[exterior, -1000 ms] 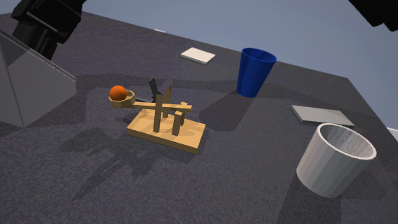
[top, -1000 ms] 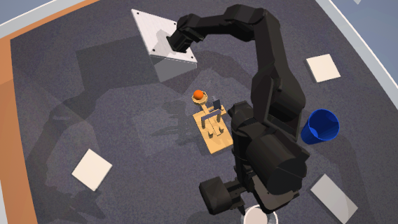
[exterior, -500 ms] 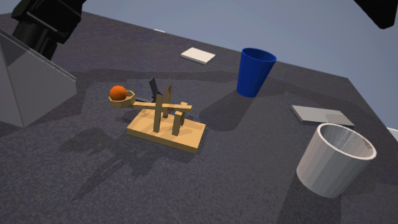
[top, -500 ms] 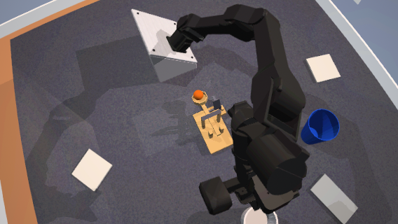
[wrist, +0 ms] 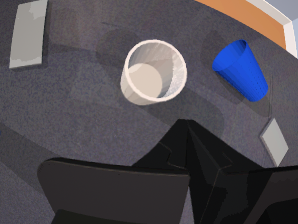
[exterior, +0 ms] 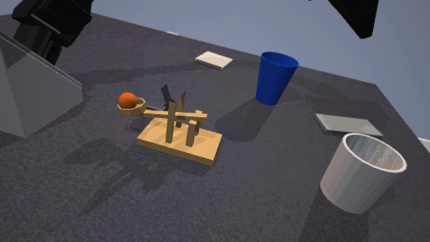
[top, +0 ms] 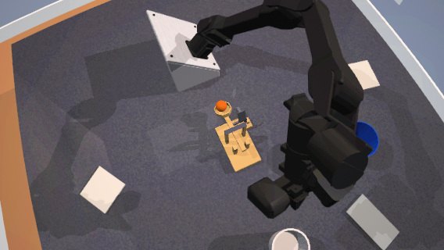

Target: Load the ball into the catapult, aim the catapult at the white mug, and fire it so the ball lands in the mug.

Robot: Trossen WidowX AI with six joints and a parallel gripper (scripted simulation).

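The orange ball lies 330 mm behind my gripper tip, 190 mm below it and 10 mm to the right of it. Round my gripper tip: white mug 220 mm below, 80 mm ahead, 20 mm to the right; catapult 260 mm behind, 200 mm below, 10 mm to the left.
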